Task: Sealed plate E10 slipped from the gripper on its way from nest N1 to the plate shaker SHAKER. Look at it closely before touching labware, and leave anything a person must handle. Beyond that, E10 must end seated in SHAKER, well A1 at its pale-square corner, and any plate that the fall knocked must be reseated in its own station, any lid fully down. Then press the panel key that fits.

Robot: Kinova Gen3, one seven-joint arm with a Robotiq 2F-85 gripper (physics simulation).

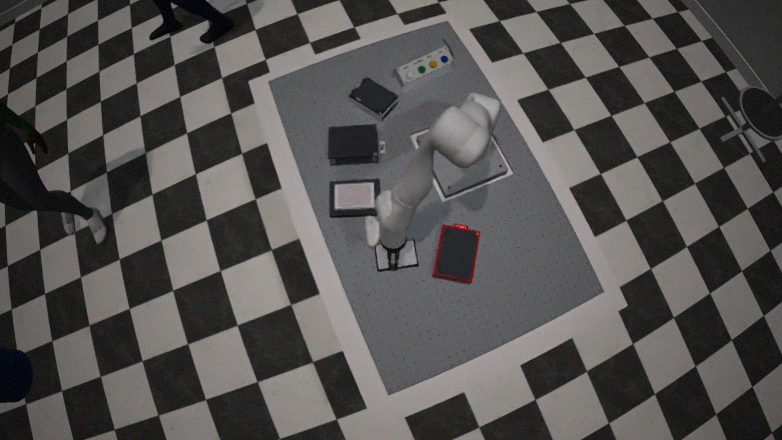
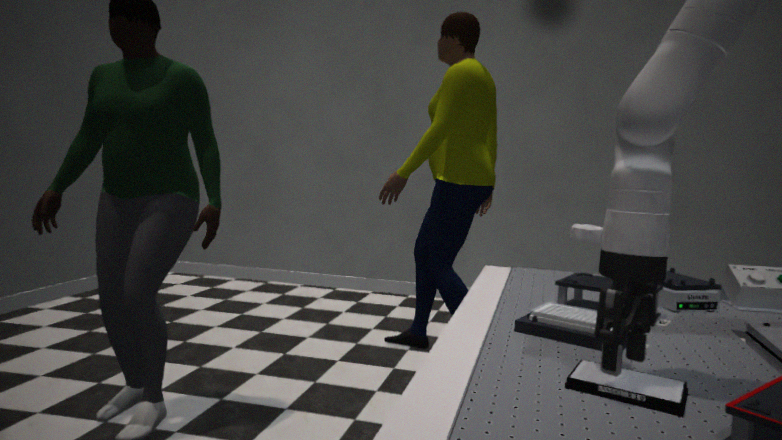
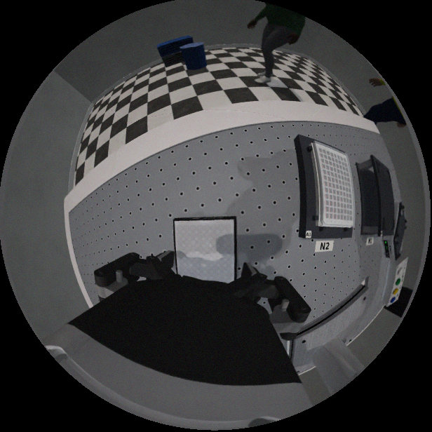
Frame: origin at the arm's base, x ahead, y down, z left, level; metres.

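Seen in the pictures: gripper, fingertip midpoint: [image 2: 623,366].
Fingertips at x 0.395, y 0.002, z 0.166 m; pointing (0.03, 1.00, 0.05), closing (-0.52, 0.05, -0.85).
Observation:
Pixels of each thing's top centre, then the offset from my fingertips to it. "spot": a spot on its surface instead.
- clear-topped gridded plate, top centre: [image 2: 576,312] [image 1: 354,195] dy -0.010, dx +0.020, dz -0.223 m
- nest N2, top centre: [image 2: 576,316] [image 1: 354,196] dy -0.003, dx +0.020, dz -0.223 m
- Raised dark nest N1, top centre: [image 2: 608,280] [image 1: 352,140] dy -0.036, dx -0.063, dz -0.391 m
- SHAKER, surface spot: [image 2: 690,299] spot: dy +0.000, dx -0.225, dz -0.448 m
- panel, top centre: [image 1: 424,59] dy -0.057, dx -0.440, dz -0.553 m
- red-edged dark station, top centre: [image 1: 457,252] dy -0.017, dx -0.164, dz +0.102 m
A flat black-edged plate with a pale, faintly patterned top [image 1: 407,255] [image 2: 656,381] [image 3: 205,245] lies on the bench; its side label is unreadable. My gripper [image 1: 393,267] [image 2: 623,363] [image 3: 207,264] is open and empty, pointing down low over it; contact cannot be told. A clear-topped gridded plate [image 1: 354,195] [image 2: 563,315] [image 3: 336,185] is on nest N2 [image 1: 349,213] [image 2: 552,330] [image 3: 303,200]; full seating cannot be told. Raised dark nest N1 [image 1: 353,141] [image 3: 382,195] stands beyond it. The SHAKER [image 1: 373,97] [image 2: 690,299] stands angled, with a green display.
A panel [image 1: 425,66] [image 3: 398,282] has white, green, yellow and blue keys at the far end. A red-edged dark station [image 1: 457,253] [image 2: 765,402] stands beside the pale-topped plate. The arm's base plate [image 1: 473,180] is across the bench. Two people [image 2: 144,131] [image 2: 464,125] stand off the bench.

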